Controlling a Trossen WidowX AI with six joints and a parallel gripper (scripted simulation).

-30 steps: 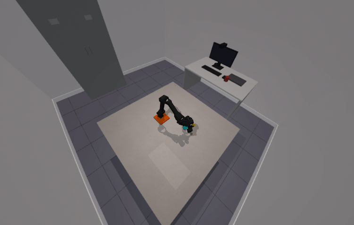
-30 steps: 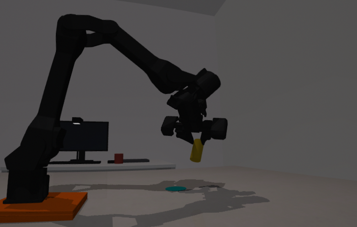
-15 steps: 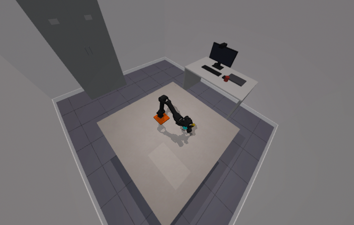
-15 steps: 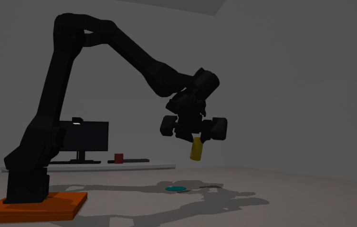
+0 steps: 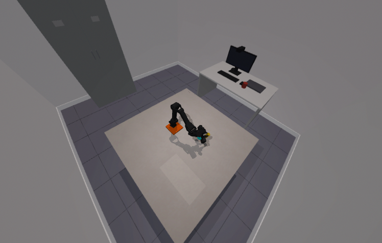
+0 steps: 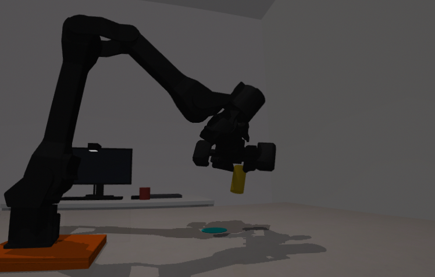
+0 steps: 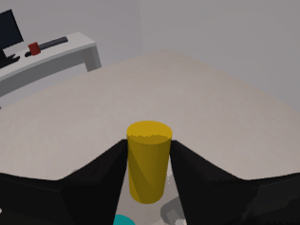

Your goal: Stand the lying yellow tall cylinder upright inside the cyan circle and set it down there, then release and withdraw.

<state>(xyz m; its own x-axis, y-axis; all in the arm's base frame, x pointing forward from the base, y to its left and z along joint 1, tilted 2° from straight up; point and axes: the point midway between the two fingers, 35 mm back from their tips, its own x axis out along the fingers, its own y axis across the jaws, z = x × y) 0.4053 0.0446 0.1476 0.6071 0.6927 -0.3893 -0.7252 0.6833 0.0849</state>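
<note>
My gripper tip is 14 cm above the cyan circle, 8 cm past it and 1 cm to the left of it. The rest, counted from my gripper tip: yellow tall cylinder 2 cm below.
</note>
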